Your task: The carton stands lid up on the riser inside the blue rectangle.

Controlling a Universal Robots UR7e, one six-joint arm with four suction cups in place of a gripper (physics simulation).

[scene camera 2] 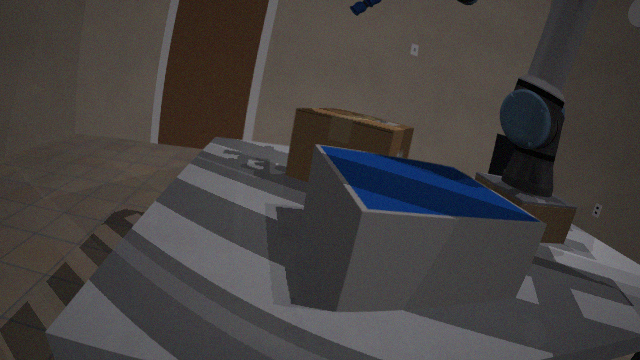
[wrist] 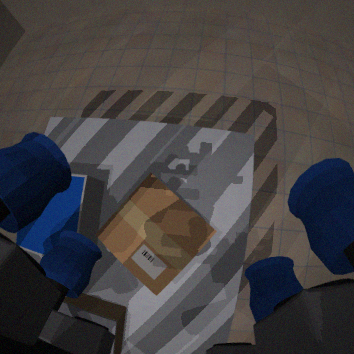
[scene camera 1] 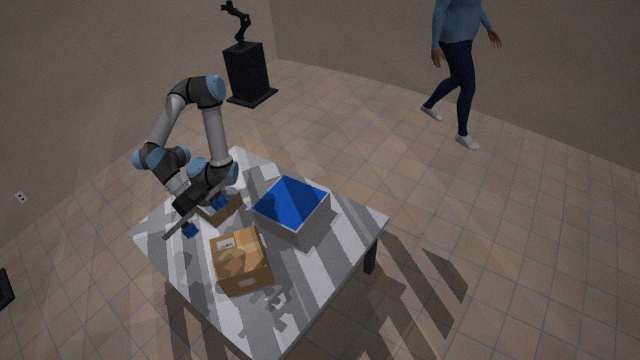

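A brown cardboard carton [scene camera 1: 241,252] [scene camera 2: 340,135] [wrist: 162,225] stands on the table, its taped top with a white barcode label facing up. The riser [scene camera 1: 314,217] [scene camera 2: 425,265] [wrist: 92,215] is a grey-walled box shape beside it. The blue rectangle [scene camera 1: 292,202] [scene camera 2: 425,187] [wrist: 65,210] covers the riser's top, with no carton on it. My gripper [scene camera 1: 204,216] is open and holds nothing. It hangs tilted near the arm's base, apart from the carton. Its blue suction cups [scene camera 2: 365,6] [wrist: 274,287] also show at the edges of the wrist view and at the top of scene camera 2.
The arm's base stands on a low brown block [scene camera 1: 227,211] [scene camera 2: 556,225] [wrist: 120,322] on the grey table [scene camera 1: 320,272] [scene camera 2: 225,280]. A person [scene camera 1: 457,65] walks on the floor behind. A black pedestal [scene camera 1: 247,72] with a small arm stands at the back. Striped shadows cross the table.
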